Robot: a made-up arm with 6 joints.
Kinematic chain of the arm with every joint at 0, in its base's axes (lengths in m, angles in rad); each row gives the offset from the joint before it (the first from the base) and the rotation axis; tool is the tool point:
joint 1: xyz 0 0 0.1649 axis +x
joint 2: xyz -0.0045 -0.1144 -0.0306 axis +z
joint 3: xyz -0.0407 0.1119 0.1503 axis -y
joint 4: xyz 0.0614 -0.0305 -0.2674 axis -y
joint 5: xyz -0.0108 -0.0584 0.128 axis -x
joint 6: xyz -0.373 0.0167 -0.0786 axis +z
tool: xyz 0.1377 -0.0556 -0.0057
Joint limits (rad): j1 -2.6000..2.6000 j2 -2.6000..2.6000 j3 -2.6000..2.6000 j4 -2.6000..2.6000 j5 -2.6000..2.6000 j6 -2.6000..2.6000
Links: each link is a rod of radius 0.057 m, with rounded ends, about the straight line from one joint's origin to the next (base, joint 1, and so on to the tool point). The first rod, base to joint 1, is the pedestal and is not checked.
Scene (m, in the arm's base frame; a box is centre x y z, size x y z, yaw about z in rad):
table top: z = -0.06
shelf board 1: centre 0.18 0.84 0.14 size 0.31 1 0.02 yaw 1.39
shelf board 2: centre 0.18 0.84 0.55 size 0.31 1 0.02 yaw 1.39
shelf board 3: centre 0.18 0.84 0.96 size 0.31 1 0.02 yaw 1.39
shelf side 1: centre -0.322 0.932 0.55 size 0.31 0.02 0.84 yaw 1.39
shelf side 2: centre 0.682 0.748 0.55 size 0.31 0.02 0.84 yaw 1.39
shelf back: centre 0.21 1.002 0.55 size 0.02 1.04 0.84 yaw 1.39
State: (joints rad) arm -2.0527 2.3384 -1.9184 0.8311 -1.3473 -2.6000
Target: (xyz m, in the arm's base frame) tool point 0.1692 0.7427 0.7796
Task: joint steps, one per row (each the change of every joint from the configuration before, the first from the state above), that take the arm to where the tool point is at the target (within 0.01 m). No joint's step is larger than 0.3 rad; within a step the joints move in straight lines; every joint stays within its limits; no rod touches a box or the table.
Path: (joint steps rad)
1: 0.0479 0.0654 0.1654 -0.2849 0.0651 0.1465
2: 0.0479 0.0654 0.1655 -0.2850 0.0650 0.1465
3: 0.0479 0.0654 0.1654 -0.2849 0.0651 0.1465
4: 0.0480 0.0654 0.1655 -0.2850 0.0650 0.1464
5: 0.1381 -0.1625 -0.1418 0.2803 -0.1066 -0.1786
6: 0.1382 -0.1624 -0.1418 0.2803 -0.1065 -0.1787
7: 0.1381 -0.1625 -0.1418 0.2802 -0.1066 -0.1787
8: -0.1410 -0.0497 -0.0843 0.2803 0.0117 -0.0166
9: -0.1410 -0.0496 -0.0842 0.2803 0.0116 -0.0167
10: -0.1410 -0.0497 -0.0843 0.2803 0.0117 -0.0166

